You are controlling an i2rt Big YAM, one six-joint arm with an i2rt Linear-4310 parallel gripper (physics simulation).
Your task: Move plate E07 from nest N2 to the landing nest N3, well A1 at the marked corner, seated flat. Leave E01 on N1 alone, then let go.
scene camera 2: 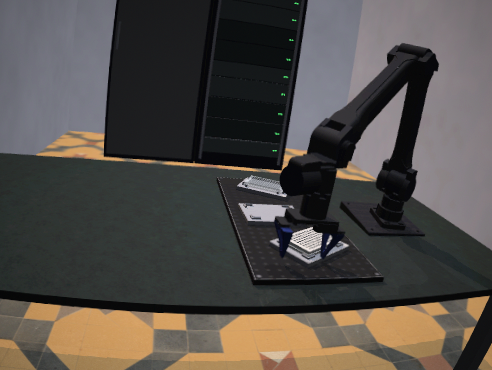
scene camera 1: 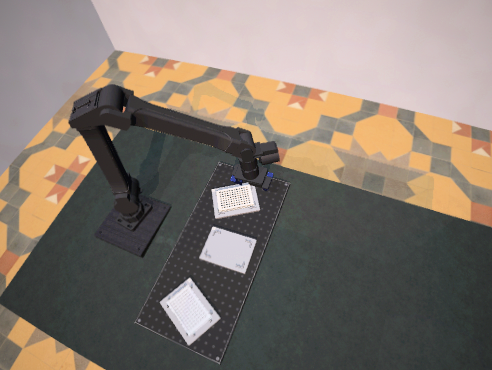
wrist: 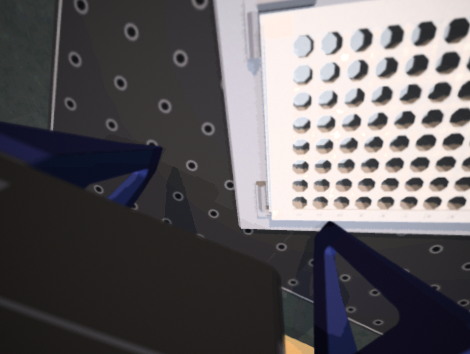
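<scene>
A cream well plate (scene camera 1: pixel 236 198) (scene camera 2: pixel 311 240) (wrist: pixel 370 109) lies in the nest (scene camera 1: pixel 215 204) (scene camera 2: pixel 309 260) (wrist: pixel 243 125) at the end of the board nearest camera 2, between its corner brackets. Whether it is fully flat is hard to tell. A bare nest (scene camera 1: pixel 228 250) (scene camera 2: pixel 259 213) is in the middle. A white plate (scene camera 1: pixel 189 309) (scene camera 2: pixel 262 185) sits in the turned nest at the other end. Plate names, nest labels and the A1 mark are not readable. My gripper (scene camera 1: pixel 252 185) (scene camera 2: pixel 304 257) (wrist: pixel 243 195) is open and empty, its blue fingers outside one corner of the cream plate's nest.
The nests stand on a black perforated board (scene camera 1: pixel 185 267) (scene camera 2: pixel 280 274) (wrist: pixel 145 75) on a dark green table (scene camera 1: pixel 360 280) (scene camera 2: pixel 125 240). The arm's base plate (scene camera 1: pixel 120 237) (scene camera 2: pixel 352 212) is beside the board. A tall dark rack cabinet (scene camera 2: pixel 157 80) stands beyond the table.
</scene>
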